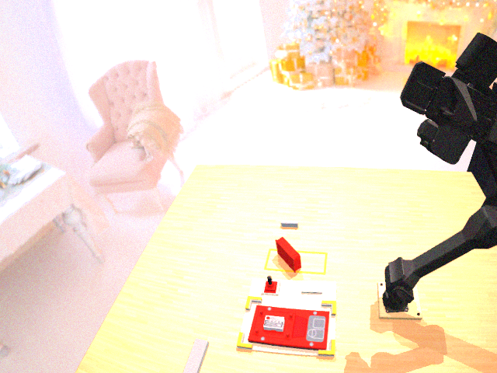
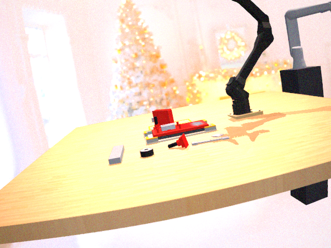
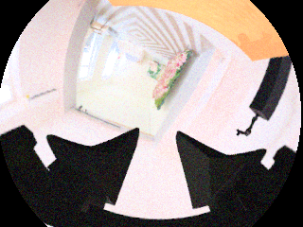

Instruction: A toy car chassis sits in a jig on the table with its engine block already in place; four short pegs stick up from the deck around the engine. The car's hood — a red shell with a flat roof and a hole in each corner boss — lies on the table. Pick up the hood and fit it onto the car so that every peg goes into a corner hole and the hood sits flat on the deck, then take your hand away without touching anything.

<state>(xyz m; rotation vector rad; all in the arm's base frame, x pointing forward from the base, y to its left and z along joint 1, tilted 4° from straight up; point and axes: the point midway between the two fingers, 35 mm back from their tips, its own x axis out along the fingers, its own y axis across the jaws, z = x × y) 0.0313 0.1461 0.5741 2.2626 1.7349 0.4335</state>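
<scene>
Right now my gripper tip is 56 cm above the red hood, 30 cm to the left of it and 27 cm short of it. The rest, counted from my gripper tip: thin grey strip: 60 cm below, 20 cm ahead, 14 cm to the left; grey engine block: 57 cm below, 29 cm ahead, 6 cm to the right; black wheel: 59 cm below, 40 cm ahead, 13 cm to the left.
</scene>
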